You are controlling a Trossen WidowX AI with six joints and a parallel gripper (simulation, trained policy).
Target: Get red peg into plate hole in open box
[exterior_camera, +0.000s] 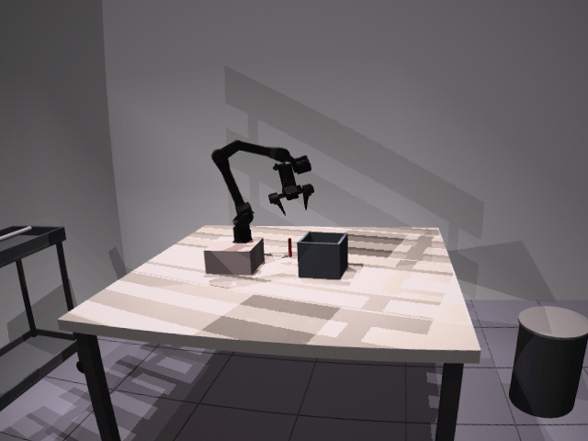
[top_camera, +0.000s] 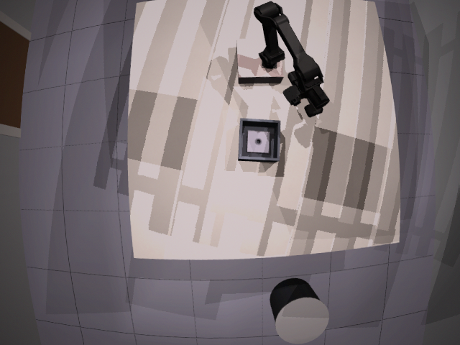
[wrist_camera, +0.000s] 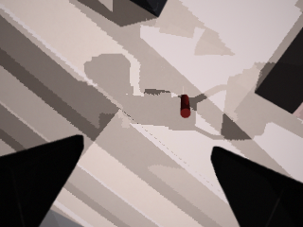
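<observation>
The red peg lies 150 mm below my gripper tip and 30 mm behind it. Round my gripper tip: pale plate: 160 mm to the right, 160 mm ahead, 150 mm below.
</observation>
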